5 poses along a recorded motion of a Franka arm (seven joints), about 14 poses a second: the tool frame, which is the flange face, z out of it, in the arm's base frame.
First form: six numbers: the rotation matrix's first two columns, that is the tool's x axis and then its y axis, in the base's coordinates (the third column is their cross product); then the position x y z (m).
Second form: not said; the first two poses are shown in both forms.
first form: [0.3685 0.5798 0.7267 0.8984 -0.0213 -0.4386 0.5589 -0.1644 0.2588]
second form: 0.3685 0.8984 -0.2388 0.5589; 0.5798 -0.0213 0.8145 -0.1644; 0.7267 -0.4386 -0.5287 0.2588; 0 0 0 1
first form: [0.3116 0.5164 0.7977 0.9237 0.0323 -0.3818 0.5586 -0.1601 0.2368]
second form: 0.3116 0.9237 -0.2229 0.5586; 0.5164 0.0323 0.8558 -0.1601; 0.7977 -0.3818 -0.4669 0.2368; 0 0 0 1
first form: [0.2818 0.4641 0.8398 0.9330 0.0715 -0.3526 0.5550 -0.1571 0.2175]
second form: 0.2818 0.9330 -0.2237 0.5550; 0.4641 0.0715 0.8829 -0.1571; 0.8398 -0.3526 -0.4129 0.2175; 0 0 0 1
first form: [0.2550 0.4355 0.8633 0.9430 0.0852 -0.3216 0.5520 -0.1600 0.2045]
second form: 0.2550 0.9430 -0.2136 0.5520; 0.4355 0.0852 0.8961 -0.1600; 0.8633 -0.3216 -0.3890 0.2045; 0 0 0 1
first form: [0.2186 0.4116 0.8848 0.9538 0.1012 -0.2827 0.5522 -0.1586 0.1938]
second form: 0.2186 0.9538 -0.2059 0.5522; 0.4116 0.1012 0.9057 -0.1586; 0.8848 -0.2827 -0.3705 0.1938; 0 0 0 1
